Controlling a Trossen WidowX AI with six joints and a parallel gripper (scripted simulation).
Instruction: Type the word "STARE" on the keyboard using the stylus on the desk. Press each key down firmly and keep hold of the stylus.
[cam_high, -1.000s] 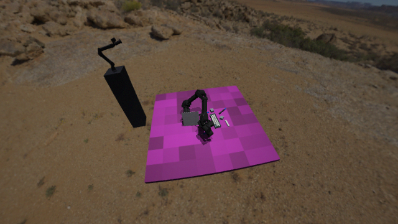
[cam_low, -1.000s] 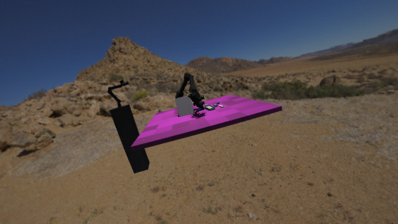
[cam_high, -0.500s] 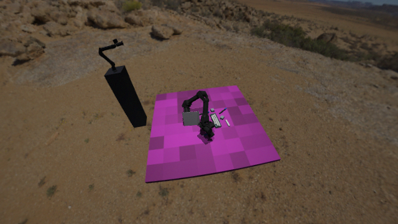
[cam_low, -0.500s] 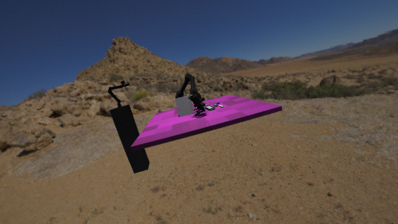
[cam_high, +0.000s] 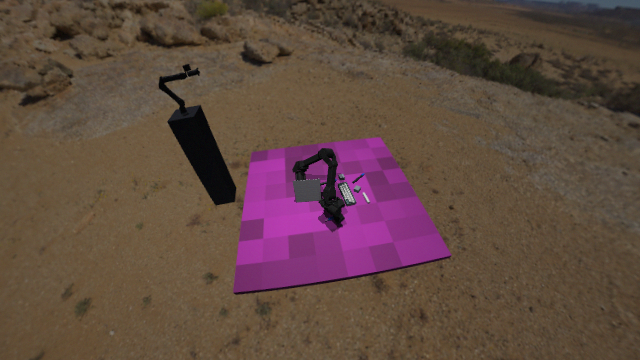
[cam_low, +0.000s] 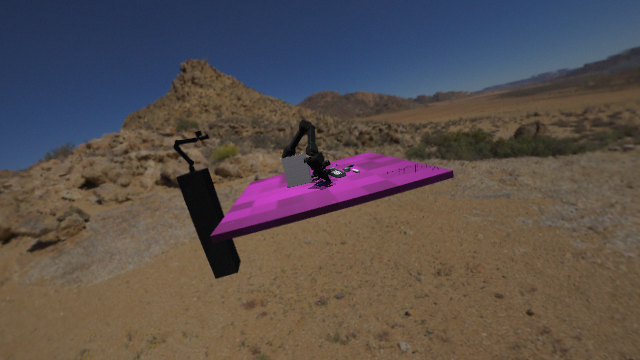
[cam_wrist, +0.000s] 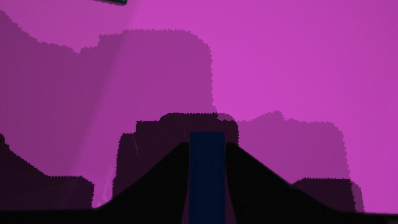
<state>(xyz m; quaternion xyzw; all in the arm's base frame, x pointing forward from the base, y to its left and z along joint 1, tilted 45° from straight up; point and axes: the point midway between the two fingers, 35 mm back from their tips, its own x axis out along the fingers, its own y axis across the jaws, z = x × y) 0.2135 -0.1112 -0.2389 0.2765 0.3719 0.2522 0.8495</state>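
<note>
Now: gripper tip 70 mm past the blue hexagonal stylus and 20 mm to the left of it. Also, from my gripper tip: white cylinder (230 mm ahead, 100 mm to the left); then grey block (200 mm ahead, 200 mm to the left).
</note>
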